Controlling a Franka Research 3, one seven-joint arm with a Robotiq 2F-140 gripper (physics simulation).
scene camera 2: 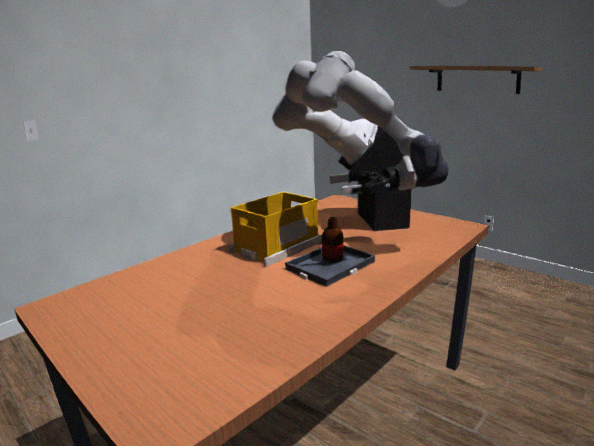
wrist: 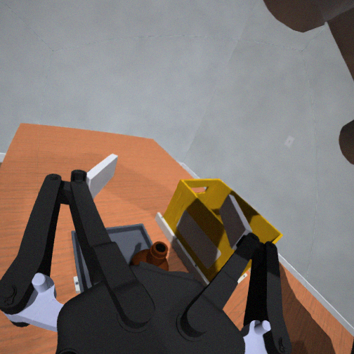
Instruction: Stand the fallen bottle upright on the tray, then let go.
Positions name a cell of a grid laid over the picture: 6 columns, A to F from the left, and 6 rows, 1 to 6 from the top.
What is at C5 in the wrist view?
A pale strip.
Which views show my gripper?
Scene camera 2 and the wrist view: all of them.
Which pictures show the yellow crate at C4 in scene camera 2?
Scene camera 2 and the wrist view: all of them.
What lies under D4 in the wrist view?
A yellow crate.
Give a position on a brown bottle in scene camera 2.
D4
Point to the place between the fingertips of my gripper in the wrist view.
C4
